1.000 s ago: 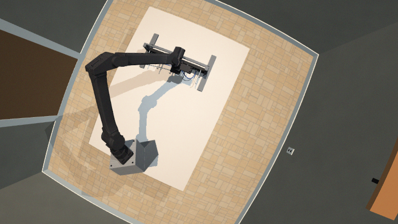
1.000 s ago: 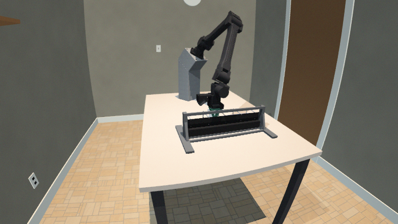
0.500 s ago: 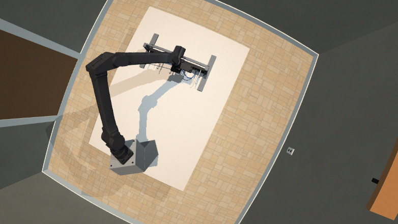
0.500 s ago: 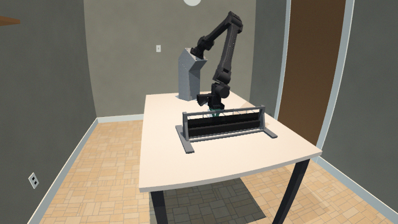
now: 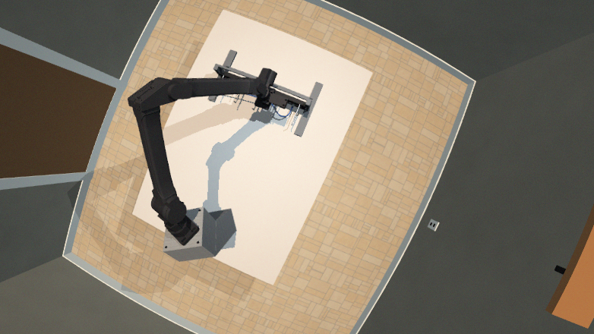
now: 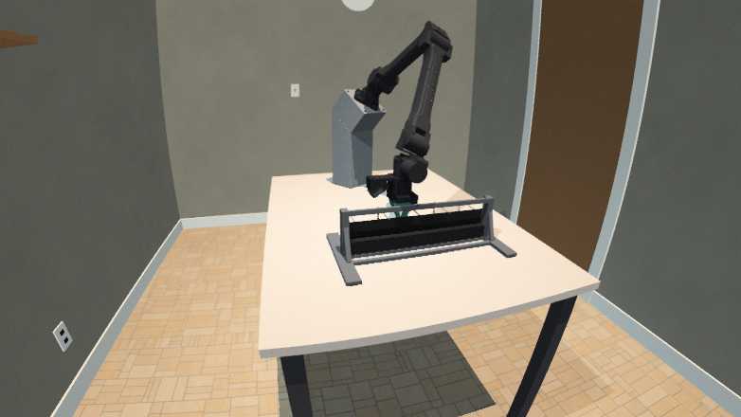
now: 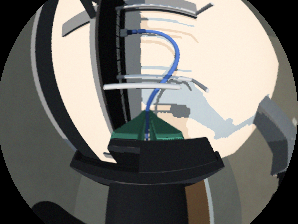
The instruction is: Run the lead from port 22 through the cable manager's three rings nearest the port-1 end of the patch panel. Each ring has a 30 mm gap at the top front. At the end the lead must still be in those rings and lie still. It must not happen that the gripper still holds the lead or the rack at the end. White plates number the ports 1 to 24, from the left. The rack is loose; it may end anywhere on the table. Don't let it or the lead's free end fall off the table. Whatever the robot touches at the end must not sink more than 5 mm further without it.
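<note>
My hand is 60 mm to the right of the grey rack and 40 mm short of it.
</note>
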